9 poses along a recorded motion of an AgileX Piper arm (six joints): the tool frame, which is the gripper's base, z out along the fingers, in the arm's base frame.
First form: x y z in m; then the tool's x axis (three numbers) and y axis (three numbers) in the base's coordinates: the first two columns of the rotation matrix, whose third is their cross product.
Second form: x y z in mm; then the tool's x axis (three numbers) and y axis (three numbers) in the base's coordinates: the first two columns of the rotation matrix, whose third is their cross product. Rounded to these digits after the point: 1 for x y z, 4 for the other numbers.
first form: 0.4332 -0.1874 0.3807 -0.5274 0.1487 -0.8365 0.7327 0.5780 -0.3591
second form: 433.2 -187.4 380.7 -0.5274 0.1487 -0.8365 0.7327 0.5780 -0.3591
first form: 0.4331 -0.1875 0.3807 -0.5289 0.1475 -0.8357 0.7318 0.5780 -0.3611
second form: 433.1 -187.5 380.7 -0.5289 0.1475 -0.8357 0.7318 0.5780 -0.3611
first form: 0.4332 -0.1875 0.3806 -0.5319 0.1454 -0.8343 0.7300 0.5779 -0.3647
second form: 433.2 -187.5 380.6 -0.5319 0.1454 -0.8343 0.7300 0.5779 -0.3647
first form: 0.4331 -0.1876 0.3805 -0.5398 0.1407 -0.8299 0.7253 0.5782 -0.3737
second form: 433.1 -187.6 380.5 -0.5398 0.1407 -0.8299 0.7253 0.5782 -0.3737
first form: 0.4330 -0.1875 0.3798 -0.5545 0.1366 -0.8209 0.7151 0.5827 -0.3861
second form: 433.0 -187.5 379.8 -0.5545 0.1366 -0.8209 0.7151 0.5827 -0.3861
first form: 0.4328 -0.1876 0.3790 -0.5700 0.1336 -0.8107 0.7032 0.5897 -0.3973
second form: 432.8 -187.6 379.0 -0.5700 0.1336 -0.8107 0.7032 0.5897 -0.3973
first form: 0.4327 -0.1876 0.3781 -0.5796 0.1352 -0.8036 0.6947 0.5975 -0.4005
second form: 432.7 -187.6 378.1 -0.5796 0.1352 -0.8036 0.6947 0.5975 -0.4005
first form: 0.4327 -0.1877 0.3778 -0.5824 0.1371 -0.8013 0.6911 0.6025 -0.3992
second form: 432.7 -187.7 377.8 -0.5824 0.1371 -0.8013 0.6911 0.6025 -0.3992
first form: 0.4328 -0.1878 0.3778 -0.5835 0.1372 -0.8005 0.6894 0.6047 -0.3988
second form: 432.8 -187.8 377.8 -0.5835 0.1372 -0.8005 0.6894 0.6047 -0.3988
